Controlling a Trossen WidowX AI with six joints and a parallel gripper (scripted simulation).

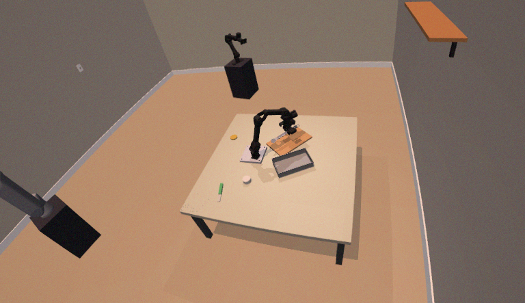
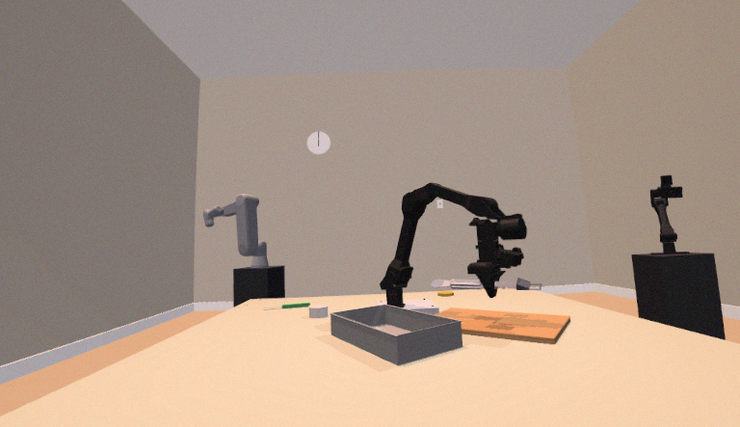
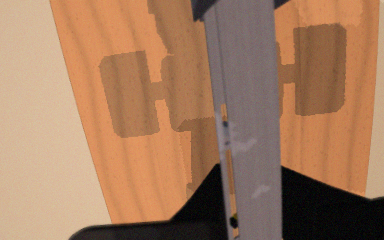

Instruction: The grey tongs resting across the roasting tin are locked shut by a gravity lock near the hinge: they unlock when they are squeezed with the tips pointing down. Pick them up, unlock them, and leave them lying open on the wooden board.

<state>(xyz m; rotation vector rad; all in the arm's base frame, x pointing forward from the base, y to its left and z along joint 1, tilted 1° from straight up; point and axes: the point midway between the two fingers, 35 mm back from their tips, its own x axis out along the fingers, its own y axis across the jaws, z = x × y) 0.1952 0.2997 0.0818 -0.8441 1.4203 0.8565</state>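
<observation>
My gripper tip is now 1 cm to the left of the wooden board and 7 cm above it. From my gripper tip the other things lie so: white puck (13 cm behind, 56 cm to the right, 6 cm below); then orange disc (56 cm behind, 12 cm to the right, 7 cm below); then grey roasting tin (15 cm ahead, 27 cm to the right, 5 cm below).
</observation>
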